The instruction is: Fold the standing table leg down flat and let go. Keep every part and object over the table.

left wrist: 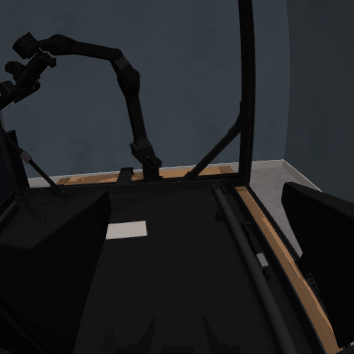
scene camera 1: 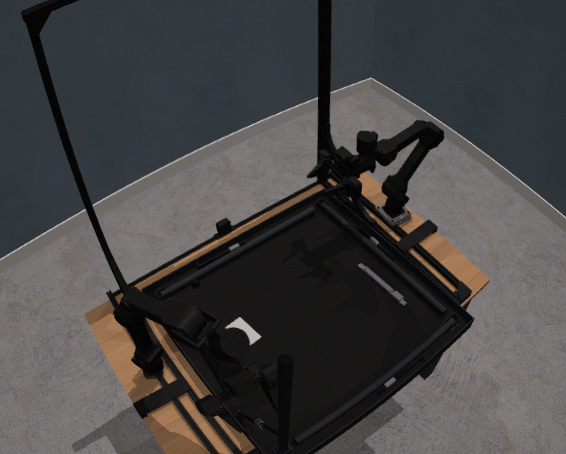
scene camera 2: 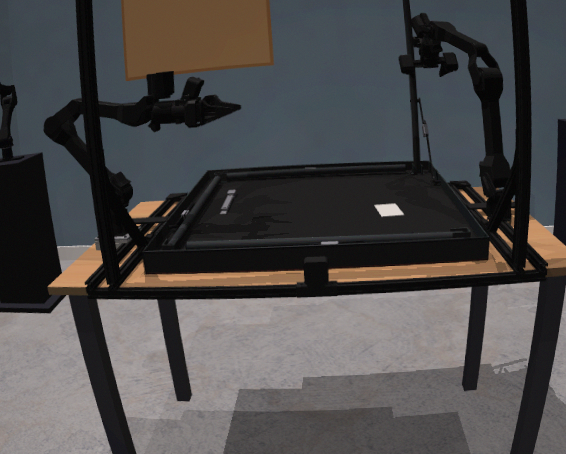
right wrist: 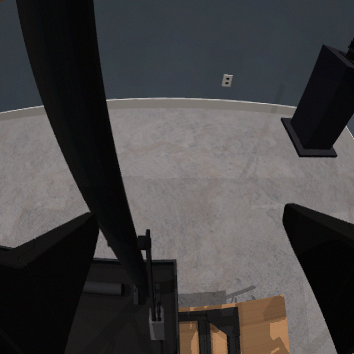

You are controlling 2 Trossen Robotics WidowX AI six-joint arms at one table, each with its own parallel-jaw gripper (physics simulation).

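Places are measured from the left arm's base along level axes (x left, y ahead, z down), in centimetres.
Pixels of known places: left gripper, fingertip midpoint: (left wrist: 198, 196) (scene camera 1: 315, 185) (scene camera 2: 236, 108); right gripper, fingertip midpoint: (left wrist: 6, 105) (scene camera 1: 259, 422) (scene camera 2: 426, 76) (right wrist: 192, 218); left arm's base, origin of the base link: (scene camera 1: 393, 210) (scene camera 2: 117, 232); right arm's base, origin of the base link: (left wrist: 151, 179) (scene camera 1: 152, 366) (scene camera 2: 499, 217).
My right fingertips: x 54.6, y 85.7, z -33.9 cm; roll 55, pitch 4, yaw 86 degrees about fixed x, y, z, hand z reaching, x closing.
Observation:
For each thing: its middle in the pictures, then the offset to it from my right fingertips. "*": a spot on its surface instead.
- thin folding brace, surface spot: (scene camera 2: 425, 129) * dx -6.3, dy -1.9, dz +16.9 cm
- white card, surface spot: (left wrist: 127, 230) (scene camera 2: 387, 210) * dx -40.6, dy -16.1, dz +33.7 cm
- thin grey bar, body centre: (scene camera 2: 228, 201) (scene camera 1: 382, 283) dx -30.9, dy -60.7, dz +32.6 cm
The standing leg (scene camera 1: 284, 400) (scene camera 2: 415, 110) (right wrist: 95, 150) is a dark round tube, upright at one corner of the black table frame (scene camera 2: 225, 261). A thin folding brace (scene camera 2: 425, 129) runs beside its lower part. My right gripper (scene camera 2: 427, 65) (right wrist: 192, 218) is open and empty, high up beside the leg. In the right wrist view the leg crosses close to the left-hand finger; whether they touch is unclear. My left gripper (scene camera 1: 312, 174) (scene camera 2: 239, 107) (left wrist: 198, 196) is open and empty, raised far from the leg. Its fingers look close together from the side in scene camera 2.
Other leg tubes (scene camera 1: 240, 257) (left wrist: 245, 260) lie flat along the frame's sides. A white card (scene camera 1: 252, 334) (scene camera 2: 389, 210) (left wrist: 127, 230) and a thin grey bar (scene camera 1: 382, 284) (scene camera 2: 228, 202) lie inside the frame. Tall black posts (scene camera 1: 324, 75) (scene camera 2: 521, 125) rise from the wooden bench's edges.

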